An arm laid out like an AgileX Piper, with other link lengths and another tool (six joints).
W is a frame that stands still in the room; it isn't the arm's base.
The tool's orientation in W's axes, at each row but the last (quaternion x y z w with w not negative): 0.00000, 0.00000, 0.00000, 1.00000; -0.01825, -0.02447, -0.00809, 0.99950; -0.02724, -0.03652, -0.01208, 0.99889; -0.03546, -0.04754, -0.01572, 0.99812; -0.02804, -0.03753, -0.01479, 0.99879; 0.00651, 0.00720, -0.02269, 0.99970; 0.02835, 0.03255, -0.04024, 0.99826; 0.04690, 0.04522, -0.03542, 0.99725; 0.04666, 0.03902, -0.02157, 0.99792; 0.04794, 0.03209, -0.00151, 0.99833; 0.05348, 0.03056, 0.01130, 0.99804; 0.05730, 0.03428, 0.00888, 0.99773
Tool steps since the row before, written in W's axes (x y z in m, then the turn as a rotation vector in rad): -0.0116, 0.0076, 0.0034, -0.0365, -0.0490, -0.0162; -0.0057, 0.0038, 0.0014, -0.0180, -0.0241, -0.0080; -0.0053, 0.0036, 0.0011, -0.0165, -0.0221, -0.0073; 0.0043, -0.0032, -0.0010, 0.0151, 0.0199, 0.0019; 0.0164, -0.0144, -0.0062, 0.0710, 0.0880, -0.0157; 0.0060, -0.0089, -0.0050, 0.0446, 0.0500, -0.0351; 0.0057, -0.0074, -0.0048, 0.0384, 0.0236, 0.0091; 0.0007, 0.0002, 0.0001, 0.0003, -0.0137, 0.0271; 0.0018, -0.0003, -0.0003, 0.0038, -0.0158, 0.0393; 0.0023, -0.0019, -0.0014, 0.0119, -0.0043, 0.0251; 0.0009, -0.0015, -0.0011, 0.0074, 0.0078, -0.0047; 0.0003, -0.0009, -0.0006, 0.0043, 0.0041, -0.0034
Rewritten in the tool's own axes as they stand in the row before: -0.0116, 0.0076, 0.0034, -0.0365, -0.0490, -0.0162; -0.0057, 0.0036, 0.0018, -0.0180, -0.0241, -0.0080; -0.0053, 0.0034, 0.0017, -0.0165, -0.0221, -0.0073; 0.0043, -0.0030, -0.0016, 0.0146, 0.0202, 0.0019; 0.0163, -0.0135, -0.0082, 0.0672, 0.0909, -0.0159; 0.0065, -0.0087, -0.0048, 0.0428, 0.0515, -0.0351; 0.0066, -0.0072, -0.0040, 0.0357, 0.0271, 0.0101; 0.0007, 0.0003, 0.0001, -0.0013, -0.0111, 0.0282; 0.0018, -0.0002, -0.0001, 0.0013, -0.0119, 0.0408; 0.0024, -0.0020, -0.0011, 0.0103, -0.0018, 0.0261; 0.0009, -0.0016, -0.0009, 0.0079, 0.0071, -0.0050; 0.0003, -0.0010, -0.0005, 0.0046, 0.0036, -0.0035
